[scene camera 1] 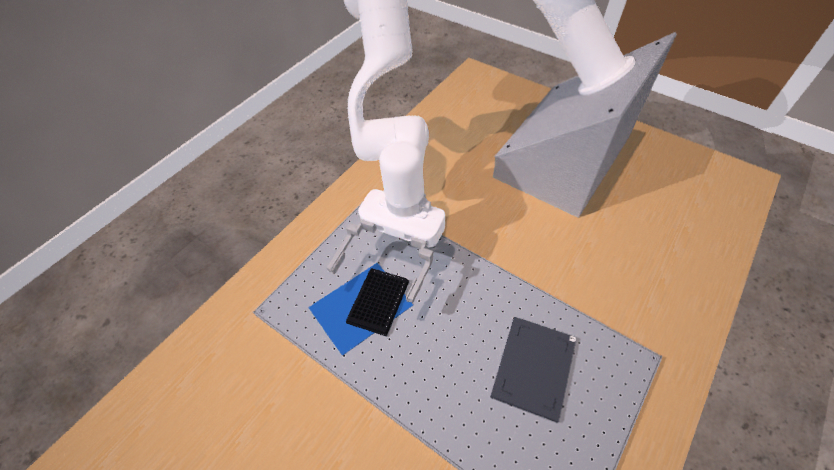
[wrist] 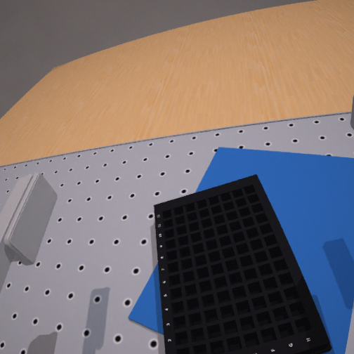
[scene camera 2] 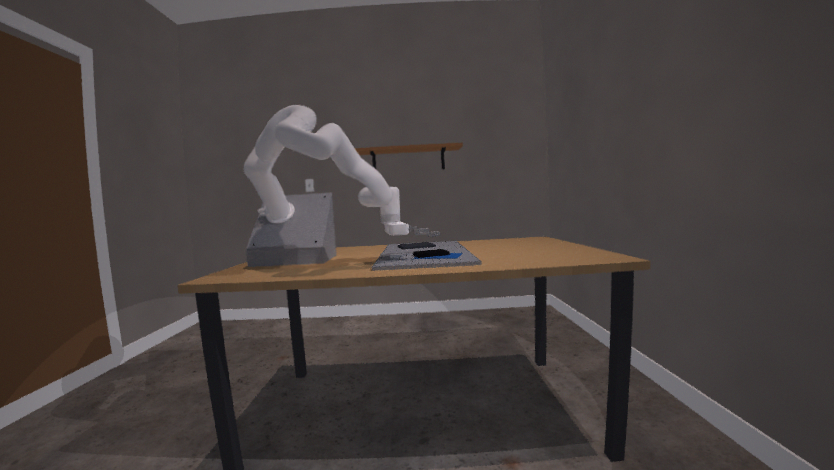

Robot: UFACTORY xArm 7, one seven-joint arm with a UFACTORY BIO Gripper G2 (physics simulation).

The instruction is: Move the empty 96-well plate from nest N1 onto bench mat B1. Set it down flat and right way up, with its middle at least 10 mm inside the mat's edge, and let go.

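Places are measured from the arm's base along level axes (x ahead, y left, z up), in metres.
Pixels of known places: hand, tool point: (scene camera 1: pixel 374 276) (scene camera 2: pixel 428 232); arm's base, link origin: (scene camera 1: pixel 606 77) (scene camera 2: pixel 280 213).
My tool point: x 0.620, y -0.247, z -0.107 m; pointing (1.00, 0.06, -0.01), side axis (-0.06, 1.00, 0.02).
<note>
For each thing: its top centre in the pictures, then the offset to it from my tool point. Level surfaces: height alone.
- black 96-well plate, top centre: (scene camera 1: pixel 377 298) (scene camera 2: pixel 430 251) dx +0.006, dy +0.002, dz -0.077 m
- blue bench mat B1, surface height: dz -0.091 m
- Nest N1, top centre: (scene camera 1: pixel 535 364) (scene camera 2: pixel 416 243) dx -0.006, dy +0.326, dz -0.079 m
- grey perforated board, surface height: dz -0.093 m
- wooden table, surface height: dz -0.106 m
The black 96-well plate (scene camera 1: pixel 378 301) (scene camera 2: pixel 430 253) (wrist: pixel 230 270) lies flat, wells up, on the blue bench mat B1 (scene camera 1: pixel 338 326) (scene camera 2: pixel 454 256) (wrist: pixel 310 205). It is turned relative to the mat; its middle is over the blue, and two of its corners reach past the mat's edges. Its wells look empty. My gripper (scene camera 1: pixel 371 284) (scene camera 2: pixel 434 232) (wrist: pixel 192 167) is open wide and empty, above the plate and apart from it. In the wrist view one finger shows at the left and a sliver of the other at the right edge. Nest N1 (scene camera 1: pixel 532 370) (scene camera 2: pixel 415 245) holds no plate.
The grey perforated board (scene camera 1: pixel 443 373) (scene camera 2: pixel 385 263) (wrist: pixel 115 220) carries the mat and the nest, on the wooden table (scene camera 1: pixel 204 373) (scene camera 2: pixel 554 256) (wrist: pixel 200 75). The grey wedge-shaped arm base (scene camera 1: pixel 560 151) (scene camera 2: pixel 309 227) stands behind the board in scene camera 1.
</note>
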